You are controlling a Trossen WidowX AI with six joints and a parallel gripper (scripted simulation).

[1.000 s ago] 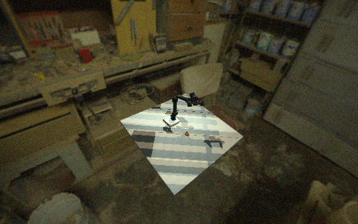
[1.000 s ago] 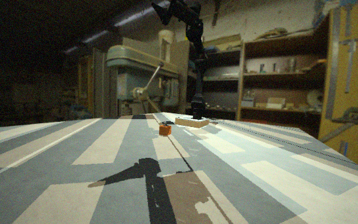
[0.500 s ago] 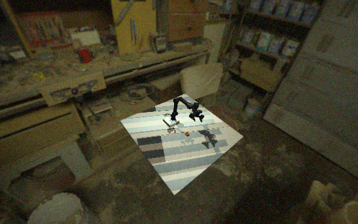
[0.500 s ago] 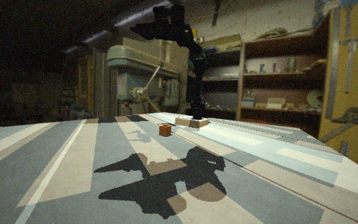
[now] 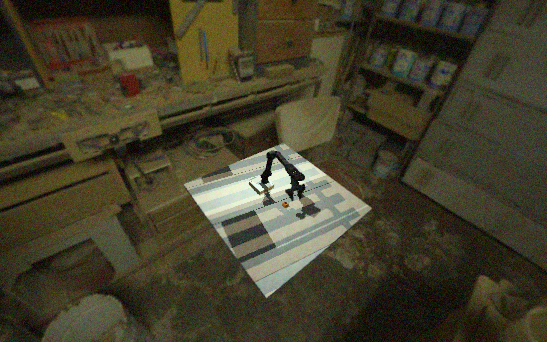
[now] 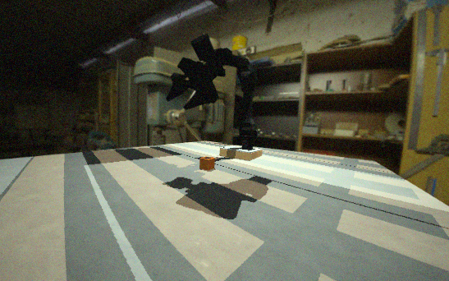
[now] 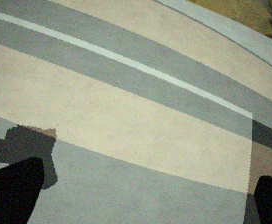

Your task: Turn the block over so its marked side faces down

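Now: the small orange block 19 cm below my gripper tip, 14 cm behind it and 1 cm to the left of it.
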